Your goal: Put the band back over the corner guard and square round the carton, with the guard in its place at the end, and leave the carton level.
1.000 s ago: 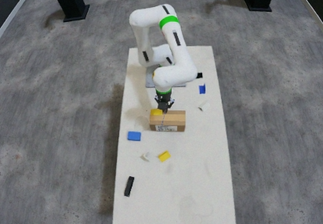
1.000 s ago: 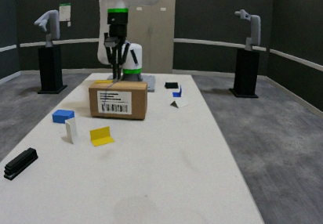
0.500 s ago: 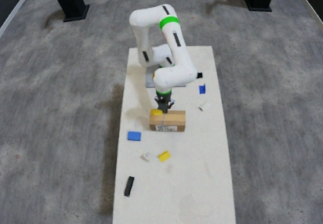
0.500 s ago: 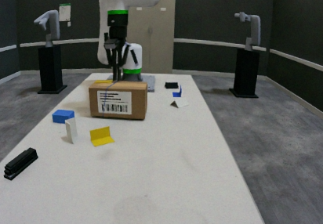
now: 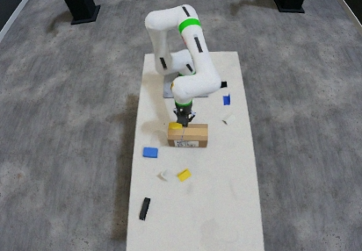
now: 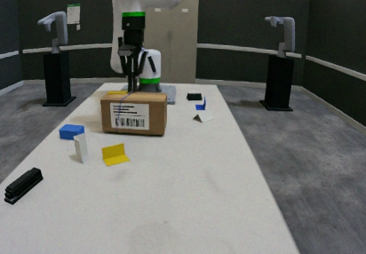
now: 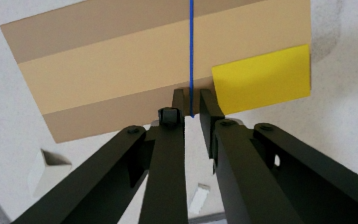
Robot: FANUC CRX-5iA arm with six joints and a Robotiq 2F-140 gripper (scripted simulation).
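The yellow corner guard is 1 cm behind my hand, 6 cm to the right of it and 5 cm below it. Round my hand: brown carton 4 cm ahead, 1 cm to the left, 10 cm below; blue block 13 cm ahead, 24 cm to the right, 16 cm below; white corner guard 10 cm behind, 30 cm to the left, 17 cm below.
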